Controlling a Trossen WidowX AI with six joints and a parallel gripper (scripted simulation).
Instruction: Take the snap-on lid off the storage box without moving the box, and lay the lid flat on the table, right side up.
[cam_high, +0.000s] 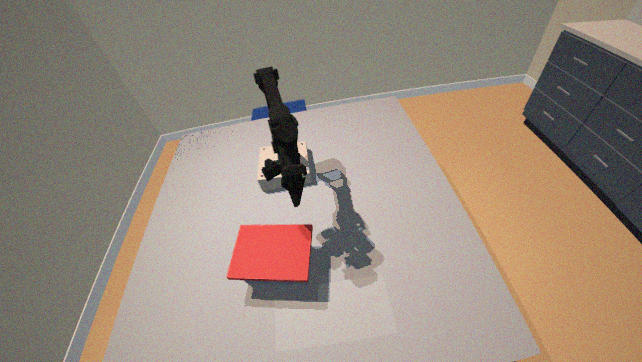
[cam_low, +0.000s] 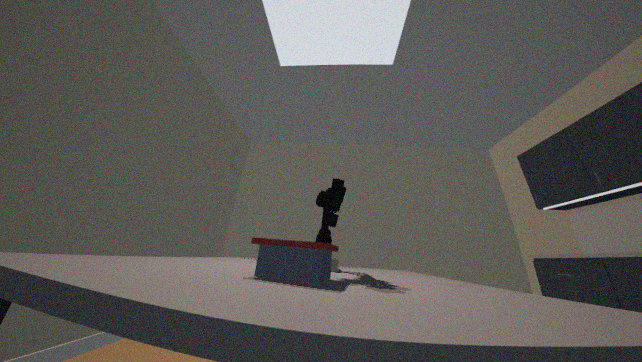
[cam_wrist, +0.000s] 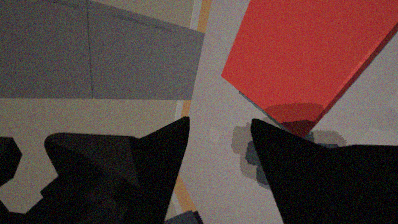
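The red lid lies 5 cm ahead of my gripper tip, 12 cm to the right of it and 13 cm below it. Round my gripper tip: blue-grey storage box (5 cm ahead, 12 cm to the right, 18 cm below).
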